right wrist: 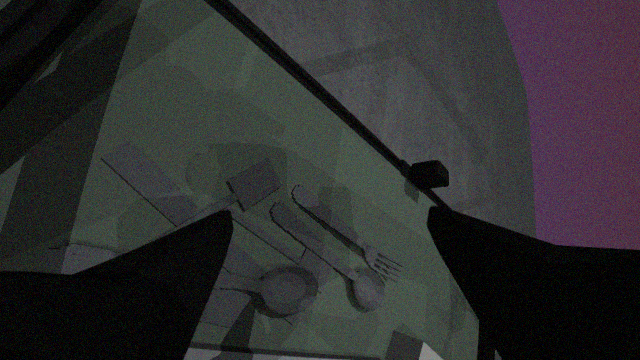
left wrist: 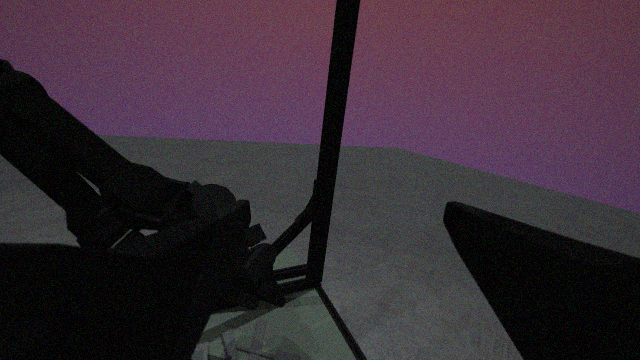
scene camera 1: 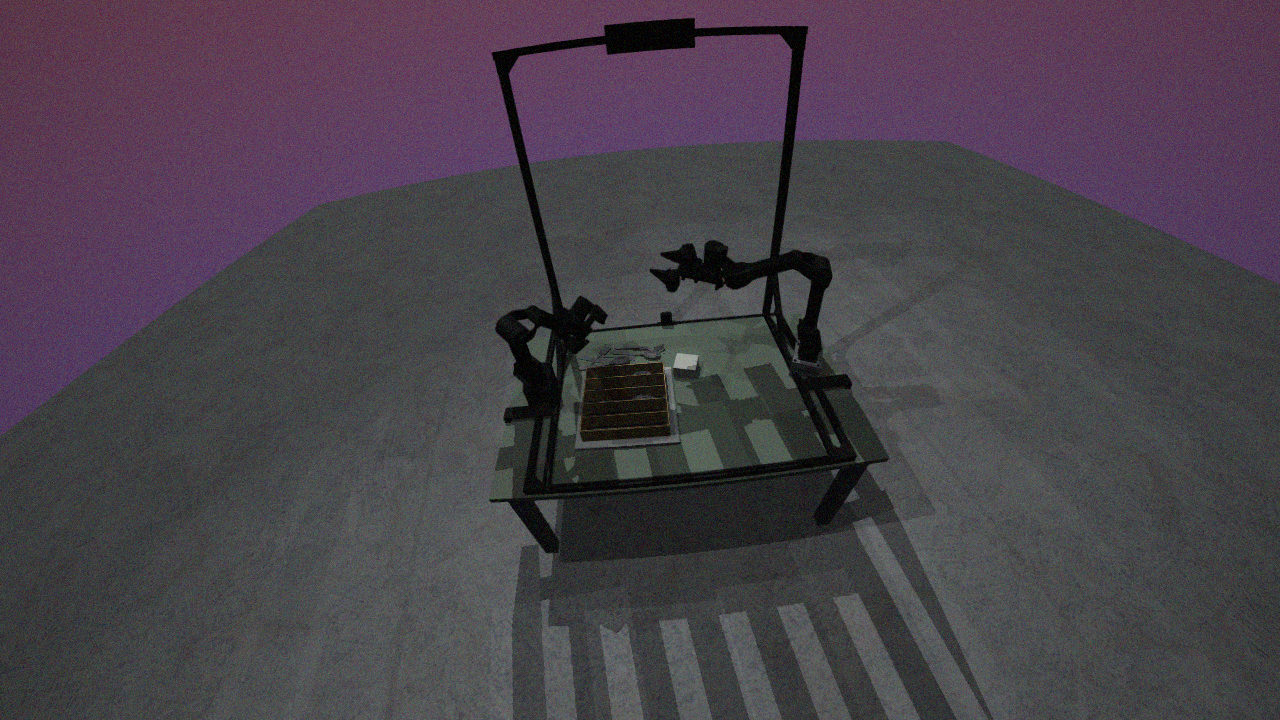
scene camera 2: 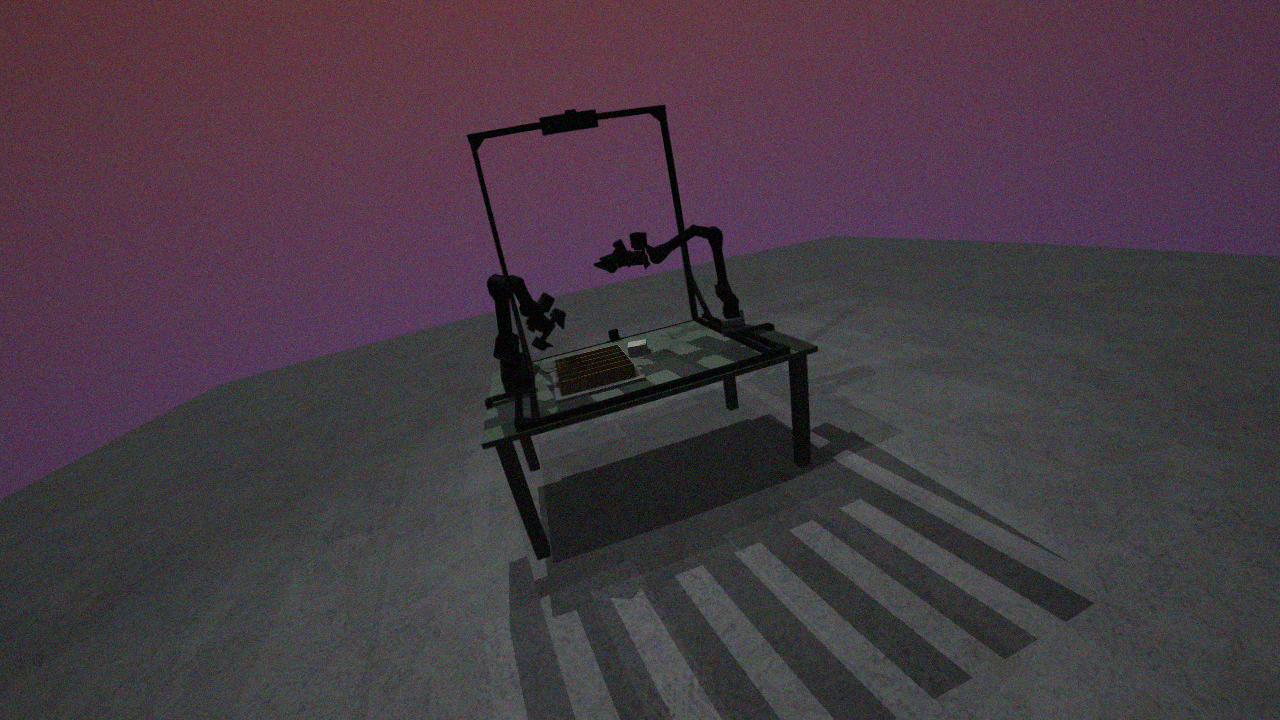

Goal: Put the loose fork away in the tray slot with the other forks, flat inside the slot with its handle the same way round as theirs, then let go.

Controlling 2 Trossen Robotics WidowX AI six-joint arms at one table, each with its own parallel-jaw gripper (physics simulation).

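Note:
The loose fork (right wrist: 306,197) lies on the table in the right wrist view, its tines toward the lower right, beside a spoon (right wrist: 370,290). My right gripper (scene camera 1: 594,331) (scene camera 2: 554,331) (right wrist: 331,217) is open and empty, above the table; the fork lies below, within the gap between its fingers in the wrist view. My left gripper (scene camera 1: 656,263) (scene camera 2: 597,264) (left wrist: 346,210) is open and empty, high above the far side. The brown slotted tray (scene camera 1: 626,435) (scene camera 2: 595,372) stands at the table's left. Dim grey shapes lie in its far slots; which are forks, and how their handles point, is too dark to tell.
A large round-bowled spoon (right wrist: 287,290) and a flat-ended utensil (right wrist: 254,183) lie near the fork, beyond the tray. A white block (scene camera 1: 686,362) (scene camera 2: 636,345) stands right of them. The tray stands on a white board (scene camera 1: 674,435). A black overhead frame (scene camera 1: 529,192) (scene camera 2: 486,201) (left wrist: 332,125) rises at the back.

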